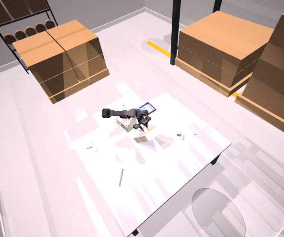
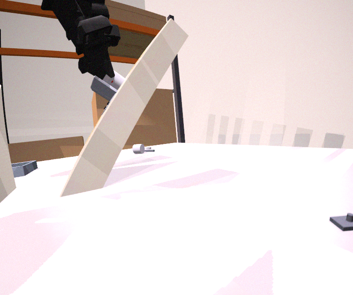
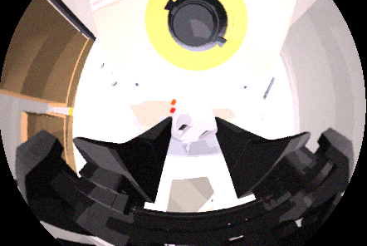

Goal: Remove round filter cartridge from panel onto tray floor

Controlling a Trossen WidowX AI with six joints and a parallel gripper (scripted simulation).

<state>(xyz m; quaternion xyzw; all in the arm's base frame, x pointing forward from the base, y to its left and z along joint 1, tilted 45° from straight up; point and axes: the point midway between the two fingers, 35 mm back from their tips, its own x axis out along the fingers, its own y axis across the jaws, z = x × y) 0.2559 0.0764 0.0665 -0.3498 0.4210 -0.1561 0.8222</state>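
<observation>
Now: gripper tip 350 mm past the tray, 270 mm to the right of it and 210 mm above it. From my gripper tip the other things lie so: small disc 460 mm to the left, 250 mm ahead, 220 mm below; then filter cartridge right at my gripper tip.
</observation>
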